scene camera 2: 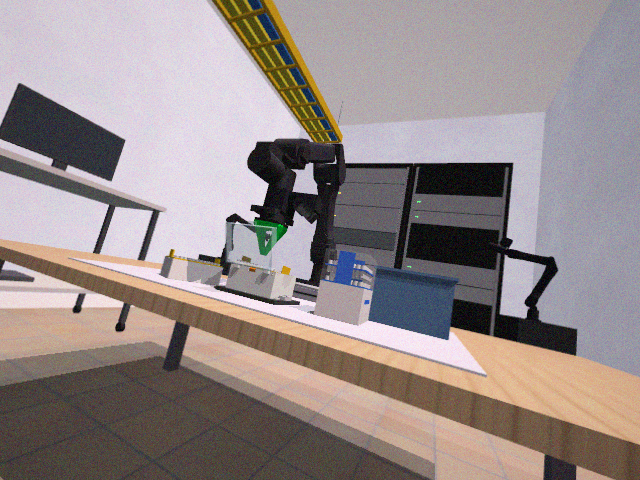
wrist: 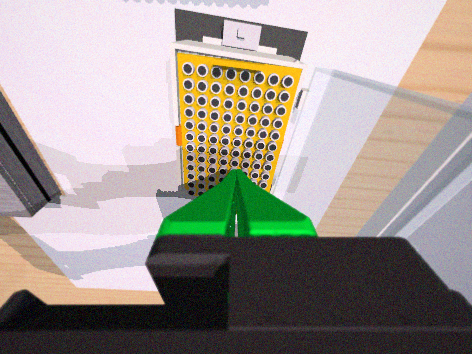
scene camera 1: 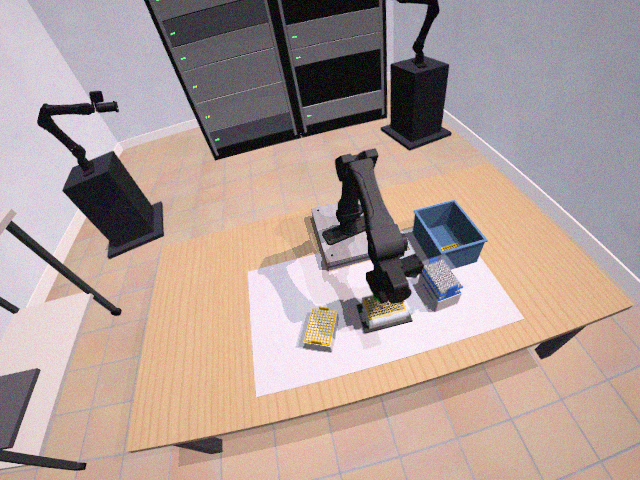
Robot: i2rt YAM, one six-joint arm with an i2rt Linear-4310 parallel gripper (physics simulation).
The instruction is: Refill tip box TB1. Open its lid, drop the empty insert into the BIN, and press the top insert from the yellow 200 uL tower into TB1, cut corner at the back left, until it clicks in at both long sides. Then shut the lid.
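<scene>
Tip box TB1 (scene camera 1: 387, 321) (scene camera 2: 258, 281) (wrist: 210, 50) stands in a dark holder. A yellow insert with rows of round holes (wrist: 230, 120) (scene camera 1: 382, 308) lies in its top; its near end is hidden by the fingers, and I cannot tell whether both long sides are clicked in. The clear lid (scene camera 2: 240, 240) (wrist: 345, 120) is open, upright at the box's side. My gripper (wrist: 236, 177) (scene camera 2: 265, 253) is shut and empty, its green tips above the insert. The yellow tower (scene camera 1: 320, 326) (scene camera 2: 191, 271) stands left of TB1. The blue BIN (scene camera 1: 470, 253) (scene camera 2: 413, 302) holds a yellow insert (scene camera 1: 449, 247).
A blue-topped tower (scene camera 1: 440, 281) (scene camera 2: 343, 291) stands between TB1 and the BIN, close to the arm's wrist. The arm's base plate (scene camera 1: 351, 256) is behind TB1. A white mat (scene camera 1: 279, 366) lies under the boxes on the wooden table (scene camera 1: 191, 330). The raised lid stands close beside the fingers.
</scene>
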